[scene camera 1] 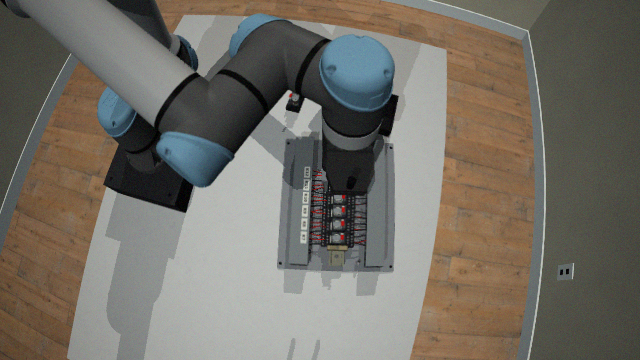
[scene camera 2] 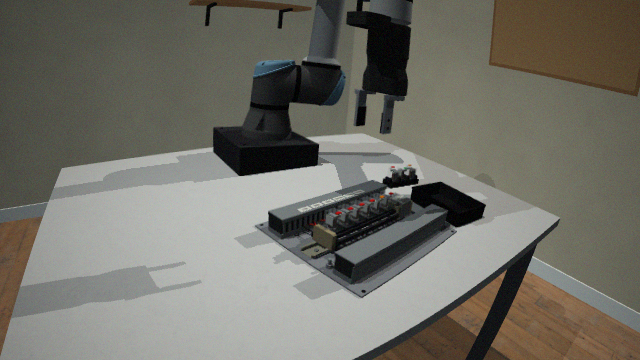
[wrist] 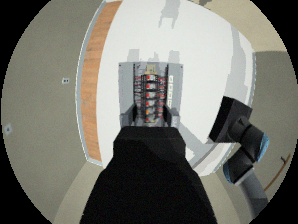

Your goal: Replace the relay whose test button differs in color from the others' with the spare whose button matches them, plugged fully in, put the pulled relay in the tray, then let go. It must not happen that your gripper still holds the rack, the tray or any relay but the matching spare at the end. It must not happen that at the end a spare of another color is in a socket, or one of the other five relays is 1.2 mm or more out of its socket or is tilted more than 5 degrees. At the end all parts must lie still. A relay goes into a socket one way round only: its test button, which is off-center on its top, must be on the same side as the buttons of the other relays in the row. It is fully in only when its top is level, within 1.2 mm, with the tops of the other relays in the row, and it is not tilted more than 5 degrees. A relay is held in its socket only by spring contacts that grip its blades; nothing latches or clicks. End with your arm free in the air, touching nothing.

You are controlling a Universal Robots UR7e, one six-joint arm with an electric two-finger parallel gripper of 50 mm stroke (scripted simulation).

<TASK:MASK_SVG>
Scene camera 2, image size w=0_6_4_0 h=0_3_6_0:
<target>my gripper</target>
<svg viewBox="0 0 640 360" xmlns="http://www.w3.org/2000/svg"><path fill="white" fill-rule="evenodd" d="M368 29L367 67L363 75L362 89L355 89L357 95L354 126L365 125L367 94L376 94L376 92L388 94L384 95L384 108L380 126L380 133L388 134L391 133L394 101L405 101L405 96L407 96L408 78L406 67L409 59L411 35L391 30Z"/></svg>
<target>black tray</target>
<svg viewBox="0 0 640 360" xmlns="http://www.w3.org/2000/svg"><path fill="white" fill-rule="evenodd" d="M411 188L410 199L419 206L425 208L434 204L449 210L445 221L454 227L459 227L482 218L486 204L443 182L413 186Z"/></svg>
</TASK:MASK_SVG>
